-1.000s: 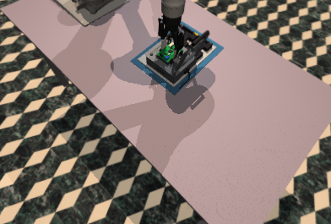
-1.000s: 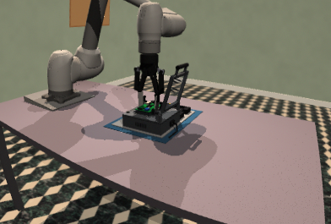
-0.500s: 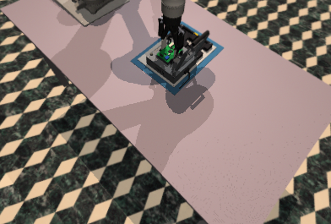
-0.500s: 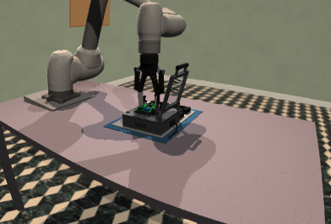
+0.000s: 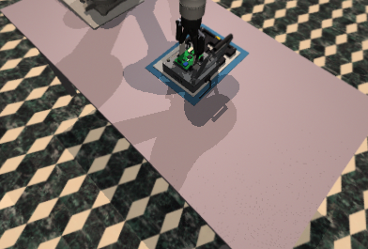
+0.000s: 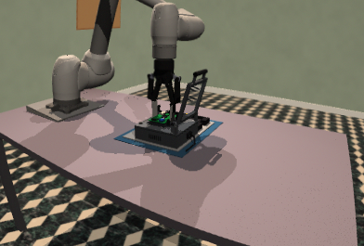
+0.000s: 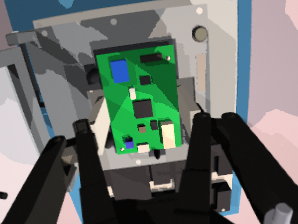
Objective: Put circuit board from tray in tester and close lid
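Now: the green circuit board 20 mm below my hand. The rest, counted from my hand: clear lid 120 mm ahead, 80 mm above, 10 mm to the right; black tester 40 mm to the left, 40 mm ahead, 10 mm above.
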